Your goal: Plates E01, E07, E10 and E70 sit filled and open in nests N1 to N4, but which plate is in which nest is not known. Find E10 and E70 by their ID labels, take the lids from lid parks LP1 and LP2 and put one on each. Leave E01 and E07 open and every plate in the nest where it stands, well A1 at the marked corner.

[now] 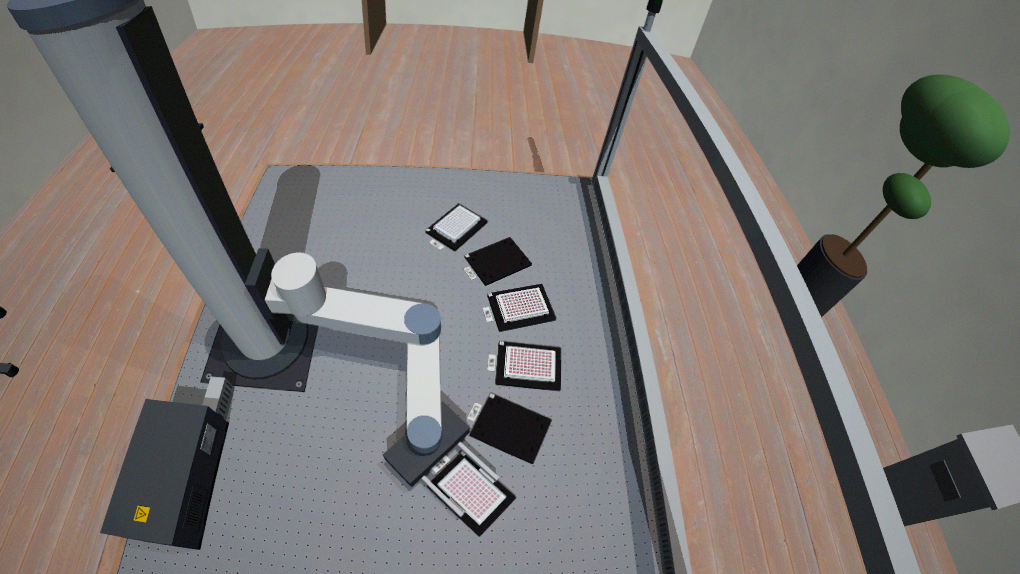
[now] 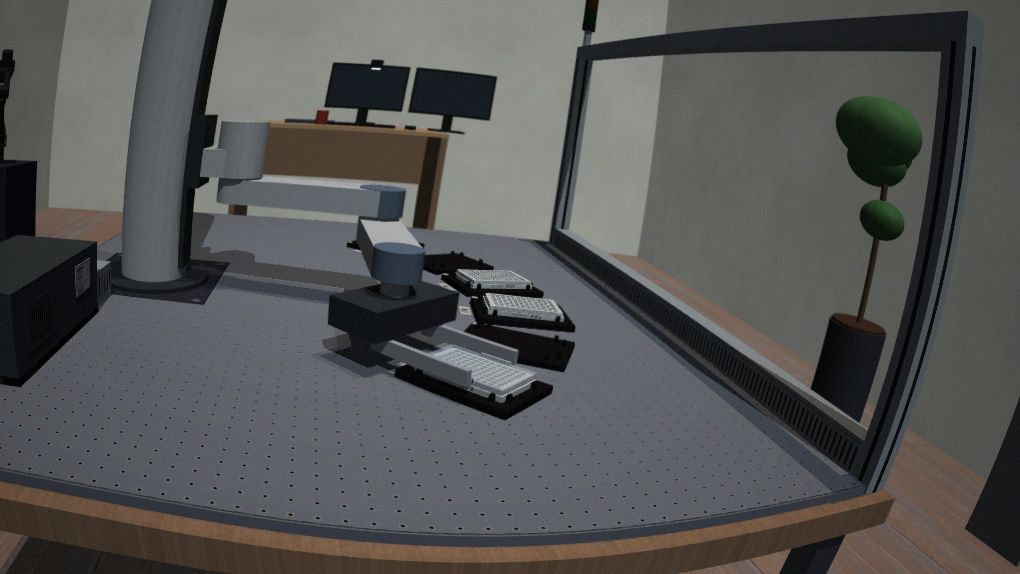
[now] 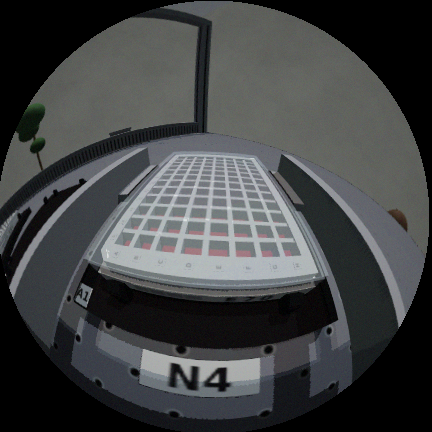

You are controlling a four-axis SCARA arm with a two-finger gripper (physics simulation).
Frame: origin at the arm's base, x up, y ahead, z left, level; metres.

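Seen in the pictures: gripper, fingertip midpoint: [image 1: 480,497] [image 2: 493,367] [image 3: 212,157]; arm's base at its link origin: [image 1: 265,339] [image 2: 153,281].
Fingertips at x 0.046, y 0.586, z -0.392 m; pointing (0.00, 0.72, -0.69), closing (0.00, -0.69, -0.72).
Observation:
Pixels of each thing's middle, then the offset from my fingertips to it. "pt": a spot on its surface instead.
- N4 plate at the middle of its body: [image 3: 210,182] [image 2: 475,368] [image 1: 471,490] dy -0.017, dx -0.009, dz +0.017 m
- A1 tag at a spot on its surface: [image 3: 83,295] pt dy -0.036, dx -0.022, dz +0.107 m
- clear lid at a spot on its surface: [image 3: 215,281] pt dy -0.066, dx -0.005, dz +0.057 m
- far plate at the middle of its body: [image 1: 457,222] dy -0.072, dx -0.009, dz +0.816 m
- black holder at the middle of its body: [image 3: 43,222] [image 2: 516,343] [image 1: 511,427] dy +0.077, dx -0.024, dz +0.172 m
- such holder at the middle of its body: [image 2: 447,261] [image 1: 498,259] dy +0.057, dx -0.024, dz +0.686 m
- dark control box at a spot on its surface: [image 1: 167,471] pt dy -0.674, dx +0.081, dz -0.014 m
- framed screen at a spot on its surface: [image 1: 620,285] pt dy +0.418, dx -0.012, dz +0.599 m
The N4 plate [image 1: 470,489] [image 2: 485,371] [image 3: 215,262] sits level in its black nest [image 1: 505,497] [image 2: 507,409] [image 3: 200,327]; its front label, dim, appears to read E70. Its row letter A is on the side of the A1 tag [image 3: 83,295]. A clear lid [image 3: 215,281] lies over this plate, its rim close around the plate's top edge. My gripper [image 1: 479,497] [image 2: 493,367] [image 3: 212,157] is shut on the lid's two long sides, low at the nest. Two plates [image 1: 521,304] [image 1: 529,364] show reddish wells; the far plate [image 1: 456,223] looks paler, lid unclear.
Beside N4 is a black holder [image 1: 510,426] [image 2: 538,348] with no plate, and another such holder [image 1: 497,260] [image 2: 456,262] is farther back. The arm column [image 1: 171,192] and a dark control box [image 1: 167,471] stand left. A framed screen [image 1: 620,285] runs along the right edge.

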